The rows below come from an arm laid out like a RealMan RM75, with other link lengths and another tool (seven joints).
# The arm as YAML. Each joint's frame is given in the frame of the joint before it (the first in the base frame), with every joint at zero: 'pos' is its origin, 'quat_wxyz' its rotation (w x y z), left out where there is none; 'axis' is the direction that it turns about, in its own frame. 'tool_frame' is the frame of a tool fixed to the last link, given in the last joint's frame.
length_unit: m
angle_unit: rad
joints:
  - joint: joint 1
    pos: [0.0, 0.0, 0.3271]
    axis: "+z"
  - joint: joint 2
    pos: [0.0, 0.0, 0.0]
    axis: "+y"
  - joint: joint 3
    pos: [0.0, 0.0, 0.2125]
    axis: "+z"
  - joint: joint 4
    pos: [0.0, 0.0, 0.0]
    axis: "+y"
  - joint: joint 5
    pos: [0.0, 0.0, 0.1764]
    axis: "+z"
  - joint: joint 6
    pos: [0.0, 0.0, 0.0]
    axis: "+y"
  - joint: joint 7
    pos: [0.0, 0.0, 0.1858]
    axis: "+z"
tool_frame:
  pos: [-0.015, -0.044, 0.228]
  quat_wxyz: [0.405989, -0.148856, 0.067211, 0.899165]
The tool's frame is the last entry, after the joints.
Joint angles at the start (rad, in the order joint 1, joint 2, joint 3, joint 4, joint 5, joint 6, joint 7):
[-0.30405, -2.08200, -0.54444, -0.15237, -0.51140, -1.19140, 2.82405]
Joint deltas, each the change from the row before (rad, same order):
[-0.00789, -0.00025, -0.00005, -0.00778, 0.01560, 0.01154, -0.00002]
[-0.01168, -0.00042, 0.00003, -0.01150, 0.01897, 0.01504, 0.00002]
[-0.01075, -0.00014, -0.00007, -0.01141, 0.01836, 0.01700, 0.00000]
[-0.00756, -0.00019, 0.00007, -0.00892, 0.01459, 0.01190, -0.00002]
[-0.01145, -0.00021, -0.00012, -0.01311, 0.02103, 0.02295, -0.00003]
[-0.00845, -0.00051, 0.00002, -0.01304, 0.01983, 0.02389, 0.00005]
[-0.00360, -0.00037, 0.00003, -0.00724, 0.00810, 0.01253, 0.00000]
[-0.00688, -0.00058, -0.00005, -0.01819, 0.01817, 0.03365, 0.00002]
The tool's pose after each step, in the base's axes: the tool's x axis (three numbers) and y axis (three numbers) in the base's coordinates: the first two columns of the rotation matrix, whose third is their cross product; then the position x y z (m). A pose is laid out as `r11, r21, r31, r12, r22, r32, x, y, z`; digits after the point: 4 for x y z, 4 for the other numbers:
-0.1646, -0.7892, -0.5916, -0.9551, 0.2773, -0.1042, -0.2236, 0.4580, -0.1027
-0.1818, -0.7971, -0.5759, -0.9506, 0.2923, -0.1045, -0.2158, 0.4565, -0.1110
-0.1981, -0.8046, -0.5599, -0.9468, 0.3049, -0.1032, -0.2096, 0.4547, -0.1191
-0.2110, -0.8097, -0.5476, -0.9434, 0.3153, -0.1028, -0.2046, 0.4530, -0.1253
-0.2293, -0.8178, -0.5279, -0.9398, 0.3273, -0.0987, -0.1993, 0.4505, -0.1348
-0.2448, -0.8255, -0.5085, -0.9373, 0.3357, -0.0939, -0.1959, 0.4475, -0.1439
-0.2506, -0.8291, -0.4998, -0.9364, 0.3385, -0.0920, -0.1946, 0.4462, -0.1481
-0.2621, -0.8379, -0.4788, -0.9360, 0.3415, -0.0851, -0.1934, 0.4430, -0.1581

